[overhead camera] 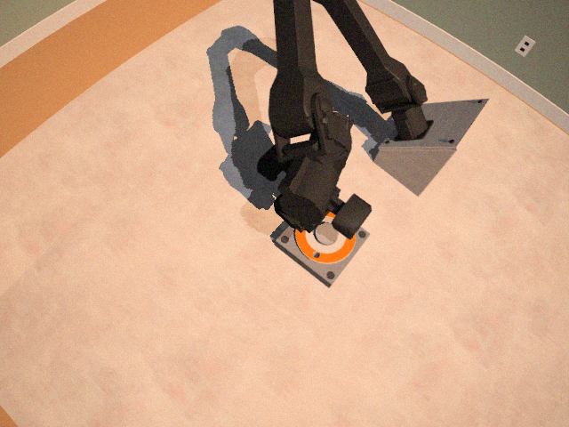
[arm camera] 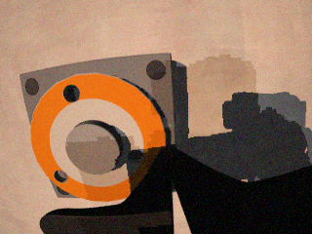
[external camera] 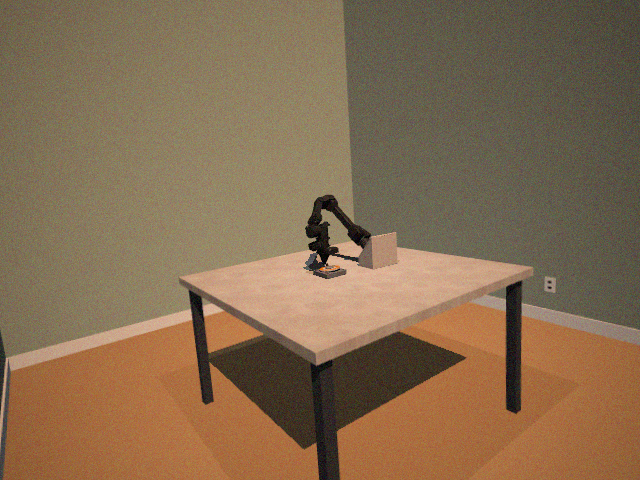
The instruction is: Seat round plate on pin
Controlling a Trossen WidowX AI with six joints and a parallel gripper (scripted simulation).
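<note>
Right now my gripper tip is 1 cm short of the square grey base, 5 cm to the right of it and 2 cm above it.
</note>
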